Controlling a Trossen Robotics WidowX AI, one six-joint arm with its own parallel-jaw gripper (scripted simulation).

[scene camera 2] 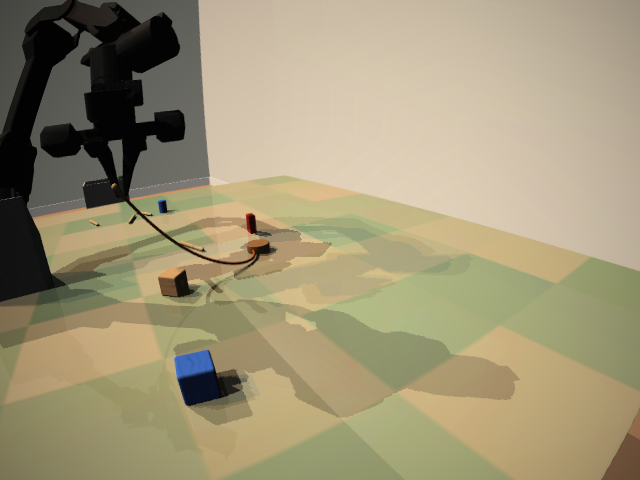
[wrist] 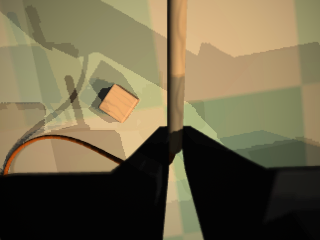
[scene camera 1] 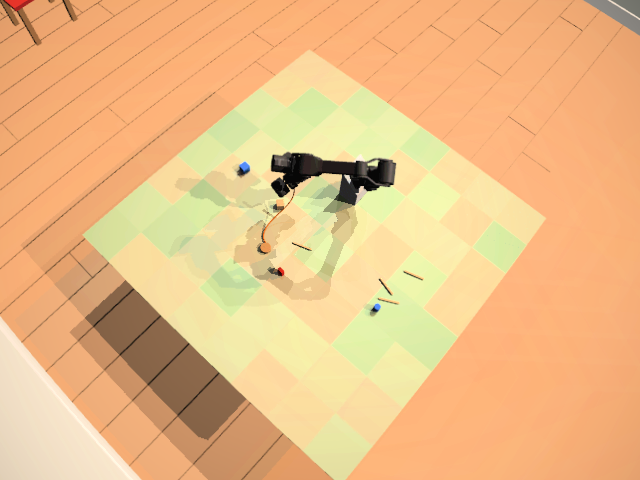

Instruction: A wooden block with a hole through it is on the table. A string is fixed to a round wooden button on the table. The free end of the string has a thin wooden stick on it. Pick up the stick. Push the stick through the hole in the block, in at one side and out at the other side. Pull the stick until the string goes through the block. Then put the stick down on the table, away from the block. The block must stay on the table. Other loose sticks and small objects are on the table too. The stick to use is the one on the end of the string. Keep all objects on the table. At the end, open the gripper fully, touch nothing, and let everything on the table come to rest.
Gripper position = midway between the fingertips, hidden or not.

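Note:
Scene camera 2 gives me a blue cube [scene camera 2: 196, 374], a wooden block [scene camera 2: 173, 282] and my own gripper [scene camera 2: 122, 196]. In the wrist view I see my gripper [wrist: 174, 134] again, and the block [wrist: 119, 103] too. The blue cube is out of frame in the wrist view.

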